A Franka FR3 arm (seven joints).
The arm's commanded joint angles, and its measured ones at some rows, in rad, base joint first. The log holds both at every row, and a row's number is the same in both.
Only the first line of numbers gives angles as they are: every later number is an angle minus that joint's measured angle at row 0.
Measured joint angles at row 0:
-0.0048, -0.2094, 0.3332, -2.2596, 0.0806, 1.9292, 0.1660
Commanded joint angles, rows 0 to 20:
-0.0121, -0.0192, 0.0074, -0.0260, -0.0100, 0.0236, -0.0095
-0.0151, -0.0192, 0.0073, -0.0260, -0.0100, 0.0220, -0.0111
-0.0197, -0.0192, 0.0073, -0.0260, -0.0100, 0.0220, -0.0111
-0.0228, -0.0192, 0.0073, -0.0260, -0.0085, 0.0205, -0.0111
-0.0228, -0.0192, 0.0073, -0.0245, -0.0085, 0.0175, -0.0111
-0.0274, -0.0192, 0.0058, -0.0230, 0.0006, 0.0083, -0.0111
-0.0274, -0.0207, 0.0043, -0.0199, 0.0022, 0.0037, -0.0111
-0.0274, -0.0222, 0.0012, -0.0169, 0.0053, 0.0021, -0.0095
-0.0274, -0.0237, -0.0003, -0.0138, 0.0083, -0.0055, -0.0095
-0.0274, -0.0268, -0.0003, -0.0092, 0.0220, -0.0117, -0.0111
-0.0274, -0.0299, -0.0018, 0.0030, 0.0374, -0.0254, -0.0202
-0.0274, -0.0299, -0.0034, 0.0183, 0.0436, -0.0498, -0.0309
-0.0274, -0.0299, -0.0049, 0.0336, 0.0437, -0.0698, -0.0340
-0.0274, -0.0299, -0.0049, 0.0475, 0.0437, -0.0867, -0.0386
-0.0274, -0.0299, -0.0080, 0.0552, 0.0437, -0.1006, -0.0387
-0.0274, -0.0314, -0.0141, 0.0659, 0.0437, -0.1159, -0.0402
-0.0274, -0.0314, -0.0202, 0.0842, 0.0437, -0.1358, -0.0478
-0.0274, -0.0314, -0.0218, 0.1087, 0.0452, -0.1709, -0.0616
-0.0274, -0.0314, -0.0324, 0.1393, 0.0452, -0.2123, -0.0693
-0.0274, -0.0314, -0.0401, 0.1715, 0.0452, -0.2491, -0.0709
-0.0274, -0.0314, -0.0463, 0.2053, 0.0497, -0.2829, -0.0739
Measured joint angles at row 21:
-0.0157, -0.0222, -0.0292, 0.1128, 0.0195, -0.1733, -0.0384
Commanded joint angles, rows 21 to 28:
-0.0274, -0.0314, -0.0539, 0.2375, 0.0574, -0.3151, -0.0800
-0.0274, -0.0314, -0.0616, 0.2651, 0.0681, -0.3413, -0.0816
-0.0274, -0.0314, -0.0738, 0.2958, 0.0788, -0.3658, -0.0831
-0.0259, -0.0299, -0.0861, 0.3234, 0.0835, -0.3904, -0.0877
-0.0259, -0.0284, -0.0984, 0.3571, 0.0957, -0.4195, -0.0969
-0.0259, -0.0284, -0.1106, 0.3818, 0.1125, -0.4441, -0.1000
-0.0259, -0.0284, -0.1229, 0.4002, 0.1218, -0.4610, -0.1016
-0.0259, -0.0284, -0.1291, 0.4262, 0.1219, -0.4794, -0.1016
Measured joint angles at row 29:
-0.0158, -0.0324, -0.1071, 0.3484, 0.0871, -0.4085, -0.0782
